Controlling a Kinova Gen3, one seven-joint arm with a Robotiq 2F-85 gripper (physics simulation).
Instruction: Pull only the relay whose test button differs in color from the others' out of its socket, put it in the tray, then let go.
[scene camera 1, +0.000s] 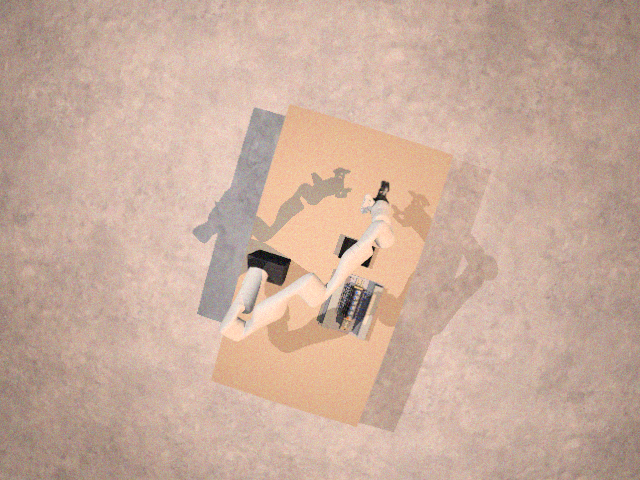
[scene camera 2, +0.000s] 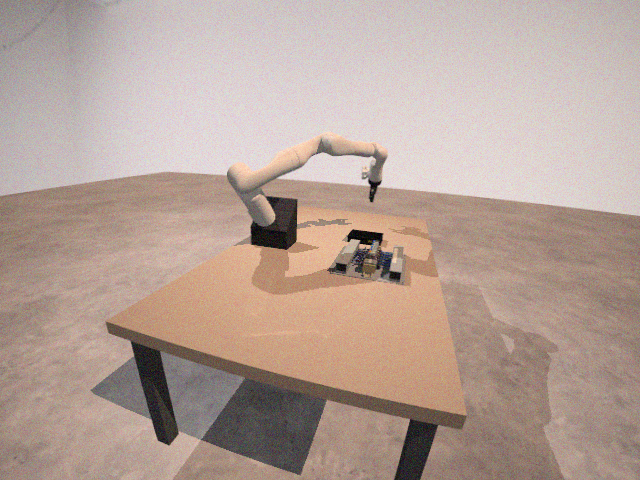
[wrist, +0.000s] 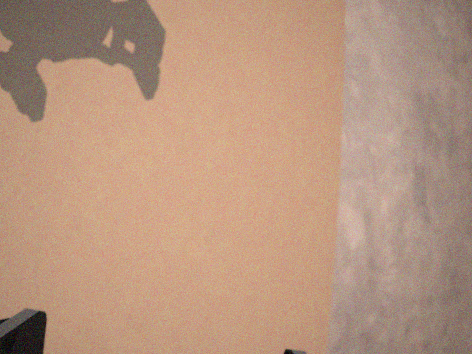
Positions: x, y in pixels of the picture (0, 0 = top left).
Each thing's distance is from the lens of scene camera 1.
grey panel (scene camera 1: 367, 285): 140 cm
